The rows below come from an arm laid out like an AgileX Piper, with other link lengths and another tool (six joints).
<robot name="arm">
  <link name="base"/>
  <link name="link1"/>
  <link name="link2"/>
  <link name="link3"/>
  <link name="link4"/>
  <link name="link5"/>
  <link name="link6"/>
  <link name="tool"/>
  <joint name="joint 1" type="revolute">
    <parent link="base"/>
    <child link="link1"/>
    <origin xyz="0 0 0.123"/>
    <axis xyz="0 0 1"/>
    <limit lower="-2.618" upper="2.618"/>
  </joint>
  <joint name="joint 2" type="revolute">
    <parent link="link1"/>
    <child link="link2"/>
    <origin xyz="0 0 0"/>
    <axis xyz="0 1 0"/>
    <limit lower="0" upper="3.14"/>
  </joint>
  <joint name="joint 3" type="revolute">
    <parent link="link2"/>
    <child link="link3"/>
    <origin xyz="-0.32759 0 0.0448"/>
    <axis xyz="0 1 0"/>
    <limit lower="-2.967" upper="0"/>
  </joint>
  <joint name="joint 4" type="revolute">
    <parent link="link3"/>
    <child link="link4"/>
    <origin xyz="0.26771 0 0.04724"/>
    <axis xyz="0.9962 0 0.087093"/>
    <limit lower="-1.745" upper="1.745"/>
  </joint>
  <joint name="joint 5" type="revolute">
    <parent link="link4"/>
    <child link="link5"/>
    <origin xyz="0 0 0"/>
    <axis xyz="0 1 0"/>
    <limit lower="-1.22" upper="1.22"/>
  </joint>
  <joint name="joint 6" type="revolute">
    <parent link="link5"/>
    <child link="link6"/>
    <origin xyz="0.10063 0 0.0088"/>
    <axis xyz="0.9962 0 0.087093"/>
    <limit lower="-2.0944" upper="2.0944"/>
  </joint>
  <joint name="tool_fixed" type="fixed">
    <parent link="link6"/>
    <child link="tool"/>
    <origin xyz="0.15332 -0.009 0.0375" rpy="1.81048 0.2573 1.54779"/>
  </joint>
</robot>
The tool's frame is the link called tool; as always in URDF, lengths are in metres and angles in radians.
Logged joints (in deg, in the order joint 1, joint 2, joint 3, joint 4, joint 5, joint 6), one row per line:
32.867 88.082 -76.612 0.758 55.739 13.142
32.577 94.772 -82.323 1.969 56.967 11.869
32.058 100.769 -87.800 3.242 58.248 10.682
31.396 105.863 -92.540 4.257 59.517 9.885
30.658 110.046 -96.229 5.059 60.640 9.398
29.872 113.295 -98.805 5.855 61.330 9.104
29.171 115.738 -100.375 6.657 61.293 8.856
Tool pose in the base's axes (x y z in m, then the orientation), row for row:
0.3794 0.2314 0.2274 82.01 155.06 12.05
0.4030 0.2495 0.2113 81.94 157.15 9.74
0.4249 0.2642 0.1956 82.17 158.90 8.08
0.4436 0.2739 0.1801 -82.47 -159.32 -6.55
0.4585 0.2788 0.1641 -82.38 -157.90 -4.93
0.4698 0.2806 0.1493 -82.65 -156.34 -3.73
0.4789 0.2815 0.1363 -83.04 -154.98 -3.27
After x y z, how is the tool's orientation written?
As a rotation vector, in degrees.
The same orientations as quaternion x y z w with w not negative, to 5 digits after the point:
0.46612 0.88131 0.06849 0.03643
0.46153 0.88516 0.05486 0.02184
0.45885 0.88733 0.04512 0.00811
-0.45939 -0.88747 -0.03649 0.00420
-0.46232 -0.88614 -0.02767 0.01600
-0.46709 -0.88354 -0.02108 0.02721
-0.47190 -0.88072 -0.01858 0.03616

